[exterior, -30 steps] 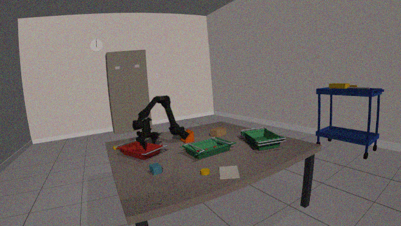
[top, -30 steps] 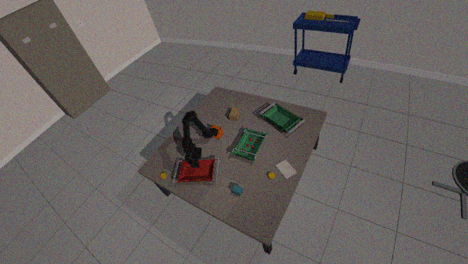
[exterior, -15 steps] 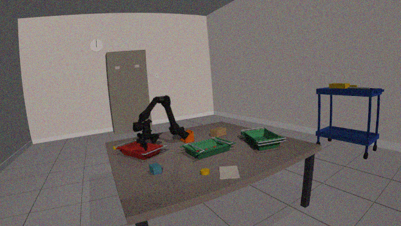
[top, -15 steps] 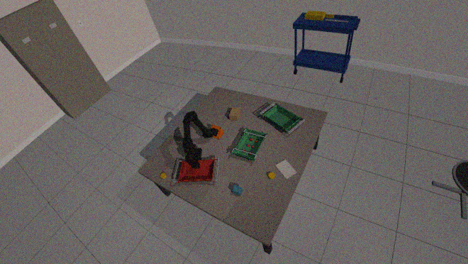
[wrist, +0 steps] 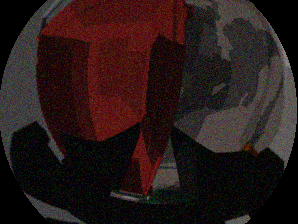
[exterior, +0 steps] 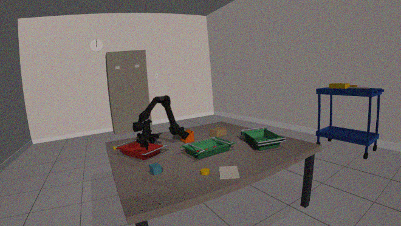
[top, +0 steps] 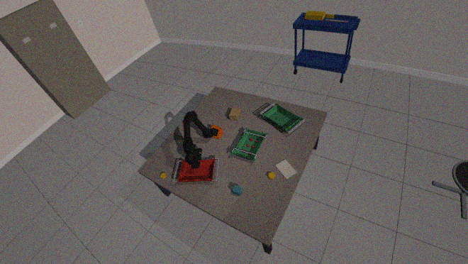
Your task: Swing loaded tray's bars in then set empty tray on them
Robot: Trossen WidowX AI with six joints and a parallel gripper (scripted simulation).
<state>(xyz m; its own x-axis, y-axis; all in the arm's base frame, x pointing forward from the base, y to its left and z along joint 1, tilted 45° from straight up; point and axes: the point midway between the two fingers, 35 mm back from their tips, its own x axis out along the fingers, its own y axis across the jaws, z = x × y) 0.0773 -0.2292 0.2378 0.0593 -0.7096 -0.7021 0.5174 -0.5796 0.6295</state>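
My gripper tip is 50 mm short of the red tray, 80 mm to the left of it and 30 mm below it. Round my gripper tip: white card (650 mm ahead, 290 mm to the left, 10 mm below); then teal block (430 mm ahead, 50 mm to the right, 10 mm above); then tan box (50 mm behind, 620 mm to the left, 20 mm above).
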